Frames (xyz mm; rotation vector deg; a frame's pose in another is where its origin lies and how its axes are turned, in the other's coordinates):
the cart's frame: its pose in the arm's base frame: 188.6 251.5 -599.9 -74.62 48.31 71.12
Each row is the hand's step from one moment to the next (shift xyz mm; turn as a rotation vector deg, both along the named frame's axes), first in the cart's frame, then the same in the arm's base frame.
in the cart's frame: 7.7 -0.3 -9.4 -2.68 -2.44 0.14
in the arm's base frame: 3.6 -7.7 -8.7 1.79 0.02 3.16
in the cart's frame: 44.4 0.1 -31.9 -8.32 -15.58 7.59
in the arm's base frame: 14.7 -23.0 -47.4 11.91 8.23 12.65
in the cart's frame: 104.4 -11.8 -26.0 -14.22 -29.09 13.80
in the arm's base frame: 37.0 -4.6 -101.6 22.57 15.24 22.29
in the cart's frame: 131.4 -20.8 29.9 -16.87 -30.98 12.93
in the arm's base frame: 40.6 56.0 -117.5 24.03 14.20 25.15
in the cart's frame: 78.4 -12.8 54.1 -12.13 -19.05 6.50
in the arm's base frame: 17.8 68.7 -64.8 14.70 7.01 16.95
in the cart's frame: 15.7 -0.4 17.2 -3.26 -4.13 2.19
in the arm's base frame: 0.3 19.6 -12.6 2.91 2.16 4.39
